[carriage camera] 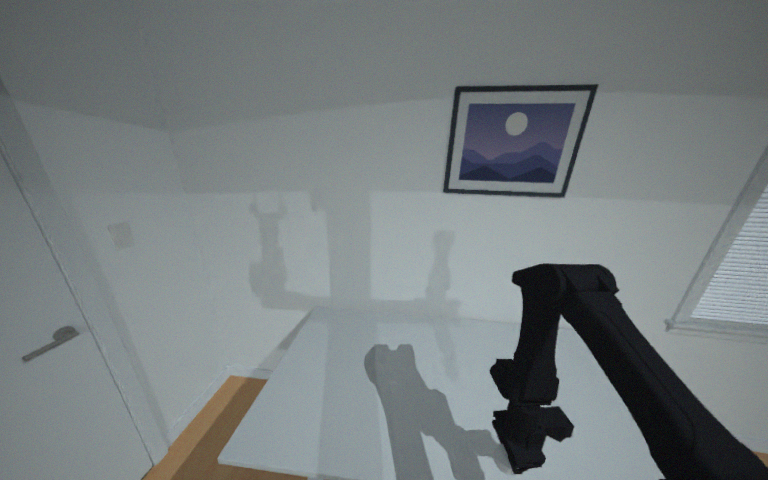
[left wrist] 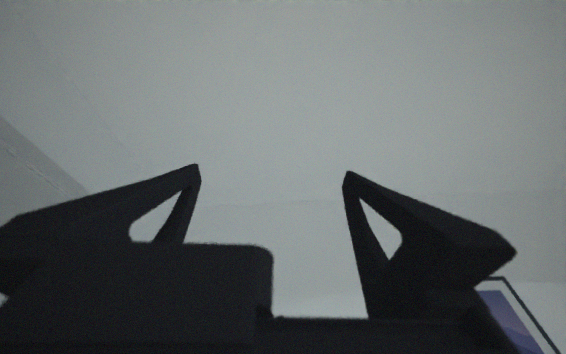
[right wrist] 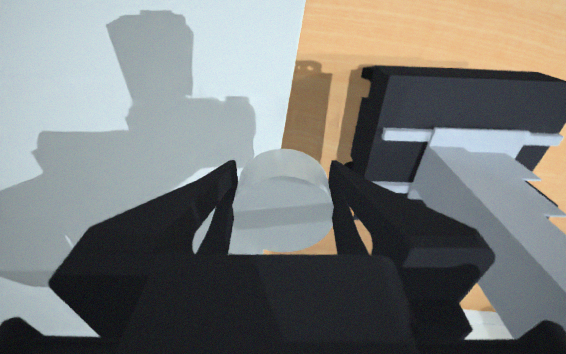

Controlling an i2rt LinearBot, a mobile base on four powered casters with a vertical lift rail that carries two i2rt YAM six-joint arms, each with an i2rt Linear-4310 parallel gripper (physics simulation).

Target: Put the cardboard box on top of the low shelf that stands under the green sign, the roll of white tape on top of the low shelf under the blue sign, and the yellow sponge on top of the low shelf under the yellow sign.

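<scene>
My right gripper is shut on the roll of white tape, a pale cylinder between its two fingers in the right wrist view. In the carriage camera, this gripper points down in front of a pale flat surface; the roll is hard to make out there. My left gripper is open and empty, with pale wall behind its fingers. The cardboard box, the yellow sponge, the low shelves and the coloured signs do not show in these views.
Wooden floor shows beside the pale surface. A dark block with a grey beam stands at the right of the right wrist view. A door handle, a framed picture and a window blind are around the room.
</scene>
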